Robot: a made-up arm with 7 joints. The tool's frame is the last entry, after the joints.
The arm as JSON. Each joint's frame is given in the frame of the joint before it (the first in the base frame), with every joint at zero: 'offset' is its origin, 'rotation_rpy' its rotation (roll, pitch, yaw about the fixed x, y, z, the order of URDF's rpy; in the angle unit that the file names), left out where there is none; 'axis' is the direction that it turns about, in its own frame. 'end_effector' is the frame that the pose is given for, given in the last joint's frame.
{
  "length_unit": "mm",
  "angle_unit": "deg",
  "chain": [
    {
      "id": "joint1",
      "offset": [
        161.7,
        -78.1,
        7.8
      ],
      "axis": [
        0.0,
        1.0,
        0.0
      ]
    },
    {
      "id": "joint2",
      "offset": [
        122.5,
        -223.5,
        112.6
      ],
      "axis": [
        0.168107,
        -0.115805,
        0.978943
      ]
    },
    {
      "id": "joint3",
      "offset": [
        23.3,
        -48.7,
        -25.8
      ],
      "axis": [
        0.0,
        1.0,
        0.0
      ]
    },
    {
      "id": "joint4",
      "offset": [
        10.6,
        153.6,
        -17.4
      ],
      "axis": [
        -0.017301,
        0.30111,
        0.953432
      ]
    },
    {
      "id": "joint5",
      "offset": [
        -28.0,
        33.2,
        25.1
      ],
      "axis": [
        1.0,
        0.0,
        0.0
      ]
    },
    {
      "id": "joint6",
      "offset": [
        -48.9,
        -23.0,
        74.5
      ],
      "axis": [
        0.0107,
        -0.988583,
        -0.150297
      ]
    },
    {
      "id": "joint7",
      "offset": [
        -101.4,
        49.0,
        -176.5
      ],
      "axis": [
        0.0,
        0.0,
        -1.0
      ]
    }
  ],
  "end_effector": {
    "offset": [
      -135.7,
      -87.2,
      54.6
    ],
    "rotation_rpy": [
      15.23,
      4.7,
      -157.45
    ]
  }
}
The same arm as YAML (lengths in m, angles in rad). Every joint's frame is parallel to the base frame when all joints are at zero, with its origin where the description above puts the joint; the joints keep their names.
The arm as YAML. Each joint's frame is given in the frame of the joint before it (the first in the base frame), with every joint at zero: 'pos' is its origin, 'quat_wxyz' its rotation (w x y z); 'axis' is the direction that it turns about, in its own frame. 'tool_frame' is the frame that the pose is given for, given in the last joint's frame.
length_unit: m
angle_unit: rad
joints:
  - joint: joint1
    pos: [0.1617, -0.0781, 0.0078]
    quat_wxyz: [1.0, 0.0, 0.0, 0.0]
    axis: "+y"
  - joint: joint2
    pos: [0.1225, -0.2235, 0.1126]
    quat_wxyz: [1.0, 0.0, 0.0, 0.0]
    axis: [0.168107, -0.115805, 0.978943]
  - joint: joint3
    pos: [0.0233, -0.0487, -0.0258]
    quat_wxyz: [1.0, 0.0, 0.0, 0.0]
    axis: "+y"
  - joint: joint4
    pos: [0.0106, 0.1536, -0.0174]
    quat_wxyz: [1.0, 0.0, 0.0, 0.0]
    axis: [-0.017301, 0.30111, 0.953432]
  - joint: joint5
    pos: [-0.028, 0.0332, 0.0251]
    quat_wxyz: [1.0, 0.0, 0.0, 0.0]
    axis: "+x"
  - joint: joint6
    pos: [-0.0489, -0.023, 0.0745]
    quat_wxyz: [1.0, 0.0, 0.0, 0.0]
    axis: [0.0107, -0.988583, -0.150297]
  - joint: joint7
    pos: [-0.1014, 0.049, -0.1765]
    quat_wxyz: [1.0, 0.0, 0.0, 0.0]
    axis: "-z"
tool_frame:
  pos: [-0.1357, -0.0872, 0.0546]
  quat_wxyz: [0.188302, 0.065745, -0.121903, -0.972296]

